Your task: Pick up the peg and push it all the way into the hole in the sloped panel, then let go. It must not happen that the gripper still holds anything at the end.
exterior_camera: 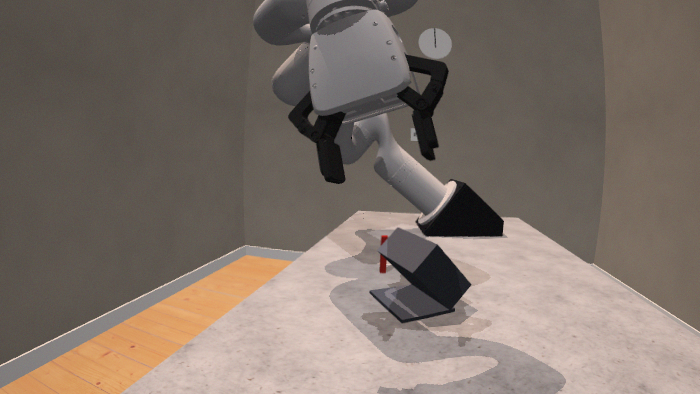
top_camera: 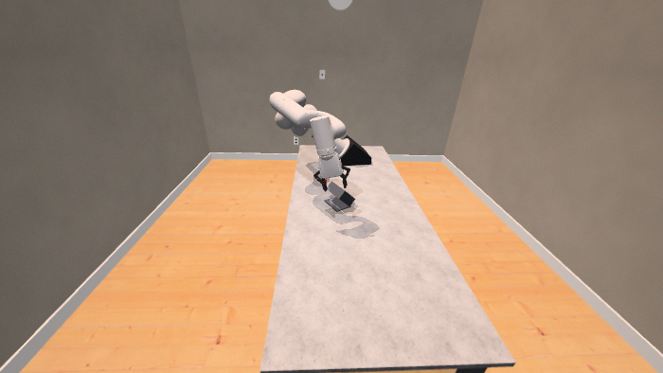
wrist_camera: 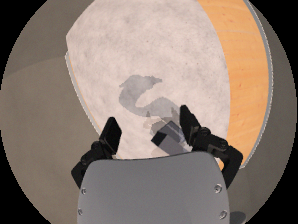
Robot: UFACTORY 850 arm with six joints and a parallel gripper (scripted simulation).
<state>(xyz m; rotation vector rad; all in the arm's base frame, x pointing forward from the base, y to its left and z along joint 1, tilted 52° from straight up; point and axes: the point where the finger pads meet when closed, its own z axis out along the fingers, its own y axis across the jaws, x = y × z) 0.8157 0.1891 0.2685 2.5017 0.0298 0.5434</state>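
The red peg lies 38 cm behind my hand, 4 cm to the right of it and 20 cm below it. The rest, counted from my hand: dark base plate (23 cm behind, 3 cm to the left, 24 cm below).
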